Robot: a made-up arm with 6 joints.
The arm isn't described. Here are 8 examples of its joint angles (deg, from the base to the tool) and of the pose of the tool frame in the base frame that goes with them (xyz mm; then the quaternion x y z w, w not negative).
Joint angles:
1: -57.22 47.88 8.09 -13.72 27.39 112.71
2: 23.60 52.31 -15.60 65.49 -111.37 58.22
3: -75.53 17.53 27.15 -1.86 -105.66 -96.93
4: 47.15 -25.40 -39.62 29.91 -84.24 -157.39
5: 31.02 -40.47 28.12 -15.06 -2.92 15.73
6: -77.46 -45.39 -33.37 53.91 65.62 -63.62
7: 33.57 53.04 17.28 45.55 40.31 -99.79
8: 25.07 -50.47 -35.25 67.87 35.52 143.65
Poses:
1: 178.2 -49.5 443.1 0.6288 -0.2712 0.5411 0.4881
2: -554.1 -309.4 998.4 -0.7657 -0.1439 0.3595 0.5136
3: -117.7 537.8 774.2 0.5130 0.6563 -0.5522 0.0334
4: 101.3 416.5 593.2 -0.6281 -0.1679 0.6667 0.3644
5: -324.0 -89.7 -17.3 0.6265 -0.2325 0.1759 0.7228
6: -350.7 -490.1 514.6 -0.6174 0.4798 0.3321 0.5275
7: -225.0 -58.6 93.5 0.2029 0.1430 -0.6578 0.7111
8: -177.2 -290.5 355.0 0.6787 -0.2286 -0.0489 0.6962
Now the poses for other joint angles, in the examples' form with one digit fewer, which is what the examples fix.
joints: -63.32 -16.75 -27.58 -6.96 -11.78 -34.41
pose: 100 -43 805 -0.567 -0.361 0.714 0.196
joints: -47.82 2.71 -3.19 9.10 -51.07 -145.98
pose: 47 370 584 -0.903 -0.180 0.381 0.083
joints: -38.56 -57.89 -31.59 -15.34 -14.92 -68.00
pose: 84 -456 703 -0.605 -0.183 0.447 0.633
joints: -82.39 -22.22 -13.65 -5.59 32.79 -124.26
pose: -4 -407 630 -0.798 0.378 0.257 0.393
